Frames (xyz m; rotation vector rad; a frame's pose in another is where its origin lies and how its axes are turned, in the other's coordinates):
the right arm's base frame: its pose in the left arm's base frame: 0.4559 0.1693 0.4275 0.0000 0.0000 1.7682
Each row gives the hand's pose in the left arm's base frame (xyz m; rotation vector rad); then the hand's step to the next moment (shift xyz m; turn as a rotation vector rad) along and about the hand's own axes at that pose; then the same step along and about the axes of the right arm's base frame.
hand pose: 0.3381 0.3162 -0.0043 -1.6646 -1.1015 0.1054
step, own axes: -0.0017 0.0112 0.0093 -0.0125 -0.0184 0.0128
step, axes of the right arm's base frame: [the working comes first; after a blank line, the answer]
step, axes of the left arm's base frame: 0.0005 0.0056 -0.0135 -0.0254 0.0002 0.0039

0.0054 -0.0016 -0.0135 0.0052 0.0248 0.0039
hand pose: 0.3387 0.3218 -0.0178 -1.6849 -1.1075 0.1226
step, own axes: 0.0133 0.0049 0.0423 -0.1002 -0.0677 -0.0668
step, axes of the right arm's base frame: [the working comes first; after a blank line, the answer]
step, axes of the left arm's base frame: -0.0135 0.0392 -0.0165 -0.0593 -0.1180 0.0405

0.0411 0.0056 -0.0165 -0.1041 0.0813 0.0405
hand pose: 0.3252 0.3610 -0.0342 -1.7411 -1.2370 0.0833
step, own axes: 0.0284 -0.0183 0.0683 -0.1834 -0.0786 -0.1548
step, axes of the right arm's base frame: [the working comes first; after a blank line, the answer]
step, axes of the left arm's base frame: -0.0356 0.0665 -0.0108 -0.0598 -0.2382 0.0589

0.0722 0.0219 -0.0108 -0.2218 0.1053 0.0589
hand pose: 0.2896 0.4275 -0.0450 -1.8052 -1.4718 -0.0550
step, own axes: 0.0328 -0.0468 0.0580 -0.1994 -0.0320 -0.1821
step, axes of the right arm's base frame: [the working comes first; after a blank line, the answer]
step, axes of the left arm's base frame: -0.0536 0.0613 0.0013 -0.0140 -0.2678 0.0448

0.0706 0.0405 0.0013 -0.2599 0.0663 0.0448
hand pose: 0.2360 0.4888 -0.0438 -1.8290 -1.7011 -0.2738
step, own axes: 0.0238 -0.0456 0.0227 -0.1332 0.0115 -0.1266
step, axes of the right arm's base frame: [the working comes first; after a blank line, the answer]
step, axes of the left arm's base frame: -0.0458 0.0315 0.0085 0.0233 -0.1810 0.0241

0.0399 0.0387 0.0085 -0.1821 0.0126 0.0241
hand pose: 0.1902 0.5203 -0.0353 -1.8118 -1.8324 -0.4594
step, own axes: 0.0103 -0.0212 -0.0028 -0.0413 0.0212 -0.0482
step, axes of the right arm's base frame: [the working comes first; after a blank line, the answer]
step, axes of the left arm's base frame: -0.0204 0.0058 0.0107 0.0258 -0.0604 0.0126

0.0097 0.0189 0.0107 -0.0643 -0.0135 0.0126
